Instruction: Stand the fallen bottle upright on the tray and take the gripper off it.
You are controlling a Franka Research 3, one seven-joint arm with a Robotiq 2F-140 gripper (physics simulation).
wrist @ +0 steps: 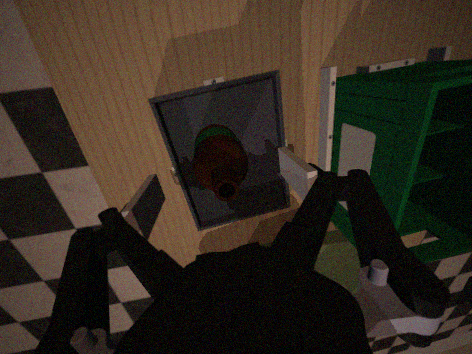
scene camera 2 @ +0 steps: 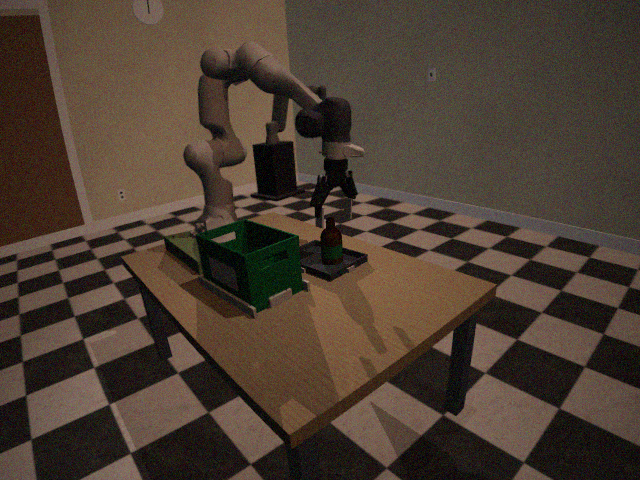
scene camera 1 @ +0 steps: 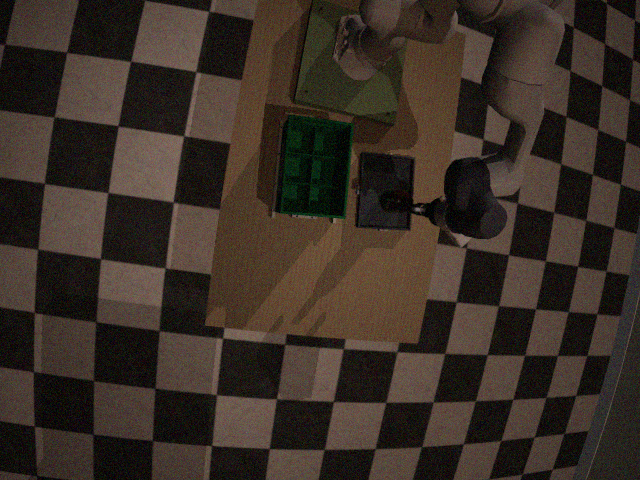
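The brown bottle with a green label [scene camera 1: 395,200] [scene camera 2: 331,242] [wrist: 220,160] stands upright on the dark tray [scene camera 1: 379,173] [scene camera 2: 330,277] [wrist: 250,107], inside its rim. The bottle's base is partly hidden by its body in the wrist view. My gripper [scene camera 1: 416,208] [scene camera 2: 334,212] [wrist: 220,173] is open and empty, pointing down. Its fingertips are spread wide on either side of the bottle's neck, around the height of the bottle's mouth, with gaps to both sides.
A green crate with compartments [scene camera 1: 348,170] [scene camera 2: 273,281] [wrist: 392,150] stands beside the tray. A sloped green board [scene camera 1: 330,90] [scene camera 2: 180,249] [wrist: 337,260] lies behind the crate, near the arm's base. All are on the wooden table [scene camera 1: 372,294] [scene camera 2: 413,289].
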